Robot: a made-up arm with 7 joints.
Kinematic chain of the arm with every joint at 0, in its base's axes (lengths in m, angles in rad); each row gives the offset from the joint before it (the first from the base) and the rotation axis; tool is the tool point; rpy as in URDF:
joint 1: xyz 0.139 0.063 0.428 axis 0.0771 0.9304 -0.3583
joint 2: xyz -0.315 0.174 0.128 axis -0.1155 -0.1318 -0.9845
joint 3: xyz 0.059 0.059 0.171 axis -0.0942 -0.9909 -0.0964
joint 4: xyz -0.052 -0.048 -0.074 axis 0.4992 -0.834 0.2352
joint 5: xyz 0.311 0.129 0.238 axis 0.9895 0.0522 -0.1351
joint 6: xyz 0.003 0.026 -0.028 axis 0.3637 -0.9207 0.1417
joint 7: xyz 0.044 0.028 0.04 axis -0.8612 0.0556 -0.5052
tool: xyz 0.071 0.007 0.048 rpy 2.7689 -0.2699 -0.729
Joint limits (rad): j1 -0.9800..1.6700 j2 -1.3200..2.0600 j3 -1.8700..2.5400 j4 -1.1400..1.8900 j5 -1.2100..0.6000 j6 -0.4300..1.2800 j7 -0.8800..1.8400
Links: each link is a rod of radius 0.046 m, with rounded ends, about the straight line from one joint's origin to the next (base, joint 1, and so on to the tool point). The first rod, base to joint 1, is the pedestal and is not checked.
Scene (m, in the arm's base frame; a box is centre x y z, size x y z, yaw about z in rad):
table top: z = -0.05
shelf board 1: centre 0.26 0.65 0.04 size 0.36 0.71 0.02 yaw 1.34
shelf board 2: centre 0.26 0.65 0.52 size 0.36 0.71 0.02 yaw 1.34
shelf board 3: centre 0.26 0.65 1 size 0.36 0.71 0.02 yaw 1.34
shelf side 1: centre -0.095 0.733 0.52 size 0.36 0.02 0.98 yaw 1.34
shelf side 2: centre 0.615 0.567 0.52 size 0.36 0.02 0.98 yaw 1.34
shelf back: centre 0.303 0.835 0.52 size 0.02 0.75 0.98 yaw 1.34
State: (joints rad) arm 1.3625 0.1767 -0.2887 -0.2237 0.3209 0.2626 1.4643
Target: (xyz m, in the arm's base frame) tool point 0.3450 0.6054 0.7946
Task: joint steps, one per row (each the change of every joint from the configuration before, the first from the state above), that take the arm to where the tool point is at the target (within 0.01 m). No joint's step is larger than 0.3 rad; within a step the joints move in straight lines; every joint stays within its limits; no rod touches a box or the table.
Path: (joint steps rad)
1: -0.2587 0.0240 -0.0123 0.0017 0.0176 0.0301 0.0019
2: -0.2586 0.0239 -0.0123 0.0017 0.0175 0.0300 0.0020
3: -0.2587 0.0240 -0.0123 0.0017 0.0176 0.0301 0.0019
4: -0.2587 0.0239 -0.0123 0.0017 0.0175 0.0301 0.0020
5: -0.2586 0.0240 -0.0123 0.0017 0.0176 0.0301 0.0019
6: -0.2587 0.0240 -0.0123 0.0016 0.0176 0.0300 0.0020
7: 0.1643 -0.2820 0.0389 0.0320 -0.0805 -0.0451 -0.0077
8: 0.1642 -0.2821 0.0389 0.0319 -0.0804 -0.0451 -0.0078
9: 0.1643 -0.2820 0.0389 0.0319 -0.0804 -0.0451 -0.0077

